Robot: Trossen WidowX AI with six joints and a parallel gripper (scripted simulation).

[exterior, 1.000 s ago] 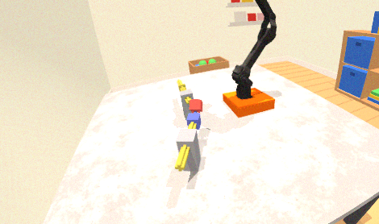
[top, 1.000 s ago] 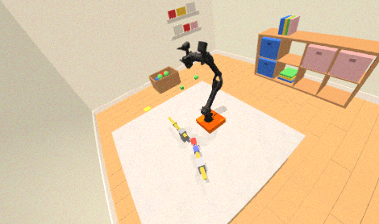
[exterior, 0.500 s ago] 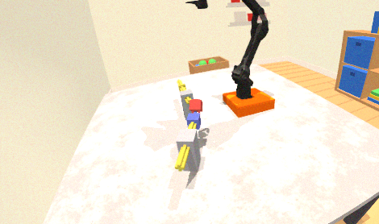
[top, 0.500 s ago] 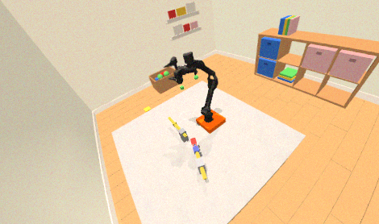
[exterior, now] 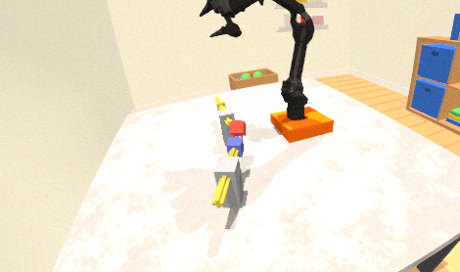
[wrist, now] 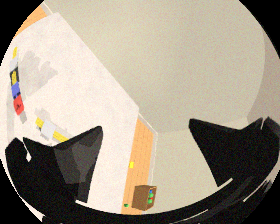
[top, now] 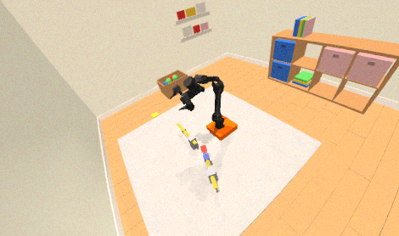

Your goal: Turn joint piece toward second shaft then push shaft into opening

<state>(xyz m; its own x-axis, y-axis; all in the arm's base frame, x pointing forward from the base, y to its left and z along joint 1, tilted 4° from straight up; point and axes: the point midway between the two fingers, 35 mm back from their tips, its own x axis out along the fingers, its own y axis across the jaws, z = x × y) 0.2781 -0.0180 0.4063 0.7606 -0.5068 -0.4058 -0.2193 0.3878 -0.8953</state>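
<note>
Right now my gripper tip is 20 mm past the red joint piece, 200 mm to the right of it and 320 mm above it.
</note>
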